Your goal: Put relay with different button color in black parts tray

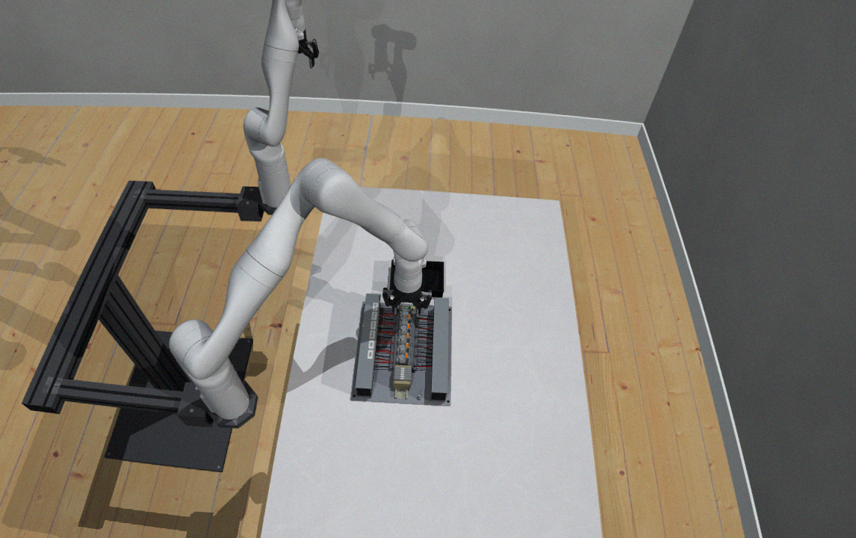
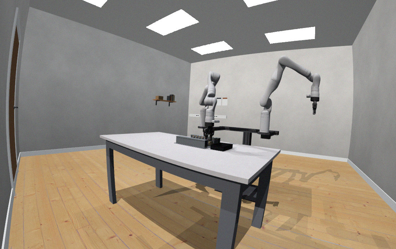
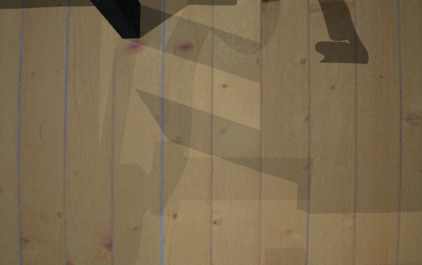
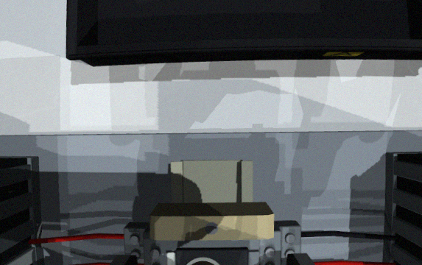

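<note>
The green-button relay is 10 mm below my right hand. The rest, counted from my right hand: relay panel: 110 mm to the right, 20 mm below; black parts tray: 140 mm to the left, 40 mm below, 30 mm ahead.
</note>
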